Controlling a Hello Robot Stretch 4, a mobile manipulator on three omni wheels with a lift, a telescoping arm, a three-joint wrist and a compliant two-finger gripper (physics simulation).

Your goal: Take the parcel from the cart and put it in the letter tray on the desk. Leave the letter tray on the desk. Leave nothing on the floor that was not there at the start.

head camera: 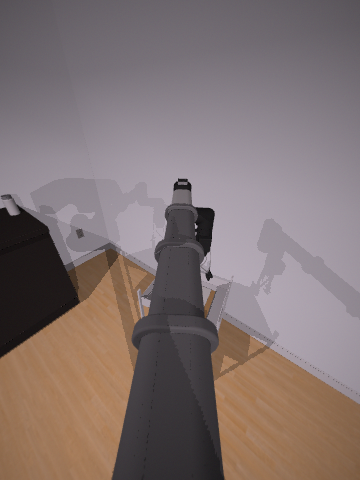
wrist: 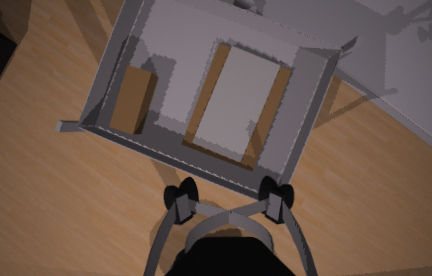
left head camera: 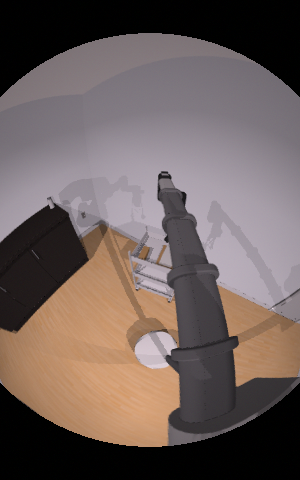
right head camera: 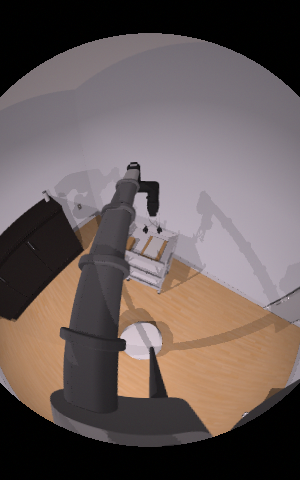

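Pixels of known places: gripper, fingertip midpoint: [wrist: 228, 191] [right head camera: 151, 232]; robot's base, link origin: [left head camera: 155, 348] [right head camera: 141, 339].
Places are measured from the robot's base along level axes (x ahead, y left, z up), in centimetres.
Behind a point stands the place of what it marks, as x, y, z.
Note:
The cart [head camera: 221, 302] @(76.9, -25.4, 63.5) [left head camera: 150, 262] @(66.8, 4.9, 69.6) [right head camera: 142, 261] @(78.7, 0.0, 37.3) [wrist: 306, 117] @(74.2, -25.5, 64.5) is light grey, with a walled top tray. A small brown box [left head camera: 144, 252] @(77.6, 9.6, 68.7) [right head camera: 130, 244] @(76.5, 8.7, 68.2) [wrist: 129, 100] @(78.6, 10.5, 68.7) lies at the tray's left in the wrist view. A larger brown-edged piece with a pale middle [right head camera: 153, 247] @(76.2, -10.6, 64.8) [wrist: 235, 100] @(78.1, -10.7, 64.8) lies right of it, apart. I cannot tell for certain which is the parcel. My gripper [right head camera: 152, 230] @(66.2, -8.7, 93.5) [wrist: 228, 191] @(66.2, -8.7, 93.5) is open and empty, above the cart; in the wrist view its fingertips show by the tray's near wall. The desk and letter tray do not show.
A dark cabinet [head camera: 30, 280] @(97.3, 108.1, 52.8) [left head camera: 45, 255] @(77.5, 122.2, 59.1) [right head camera: 40, 250] @(74.4, 124.4, 54.8) stands left of the cart, with a white cylinder [head camera: 11, 205] @(129.9, 126.4, 96.3) [left head camera: 50, 202] @(129.9, 126.8, 96.3) [right head camera: 46, 196] @(130.5, 126.3, 94.8) on top. The wall is close behind the cart. A white disc [left head camera: 155, 350] @(-0.7, 0.6, 18.7) [right head camera: 141, 341] @(-0.8, -0.8, 18.7) shows low beside my arm.

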